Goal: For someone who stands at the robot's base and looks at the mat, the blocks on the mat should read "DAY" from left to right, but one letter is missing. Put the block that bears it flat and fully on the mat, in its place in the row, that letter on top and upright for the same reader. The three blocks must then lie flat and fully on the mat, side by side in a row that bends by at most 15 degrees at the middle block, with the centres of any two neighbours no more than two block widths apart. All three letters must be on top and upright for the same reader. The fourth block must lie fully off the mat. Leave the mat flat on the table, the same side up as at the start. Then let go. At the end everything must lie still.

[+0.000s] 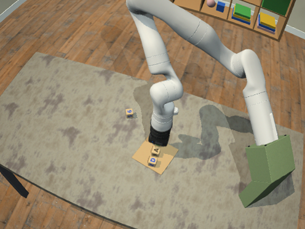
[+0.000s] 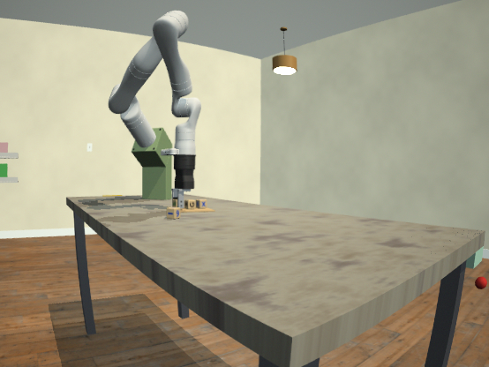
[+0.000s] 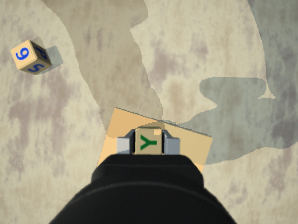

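The Y block is right at my hand. From my hand the other things lie so: 6 block (140 mm ahead, 140 mm to the right, 10 mm below); D block (20 mm ahead, 90 mm to the left, 10 mm below).
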